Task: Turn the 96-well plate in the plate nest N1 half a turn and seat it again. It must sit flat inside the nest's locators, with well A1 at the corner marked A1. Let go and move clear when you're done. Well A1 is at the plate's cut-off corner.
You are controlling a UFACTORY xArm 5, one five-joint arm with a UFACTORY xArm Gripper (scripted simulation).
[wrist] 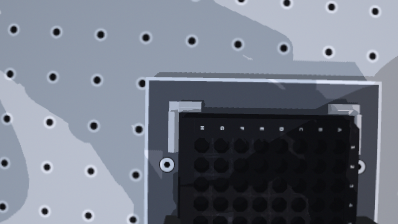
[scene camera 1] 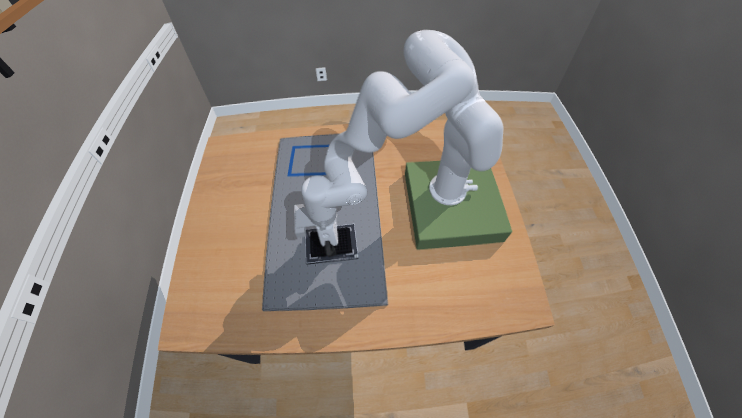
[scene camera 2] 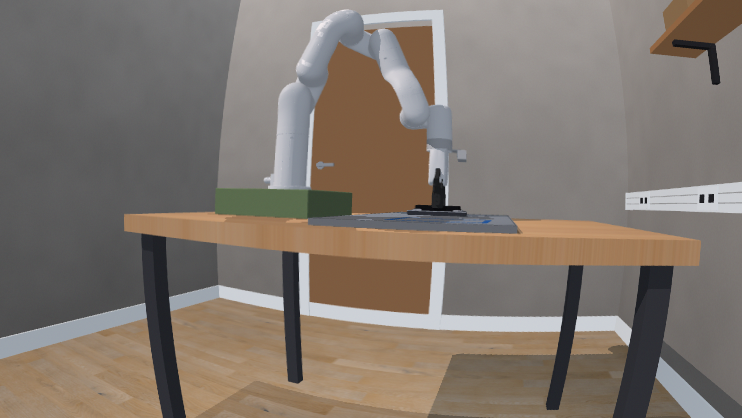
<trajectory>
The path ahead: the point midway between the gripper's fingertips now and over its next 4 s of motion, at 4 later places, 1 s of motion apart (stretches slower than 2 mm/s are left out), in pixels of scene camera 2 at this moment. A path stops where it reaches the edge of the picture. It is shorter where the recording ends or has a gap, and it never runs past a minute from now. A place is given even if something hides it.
The gripper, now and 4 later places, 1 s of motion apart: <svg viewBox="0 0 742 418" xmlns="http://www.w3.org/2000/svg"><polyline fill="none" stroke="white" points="438,207 438,201 439,191 439,179 440,178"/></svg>
</trajectory>
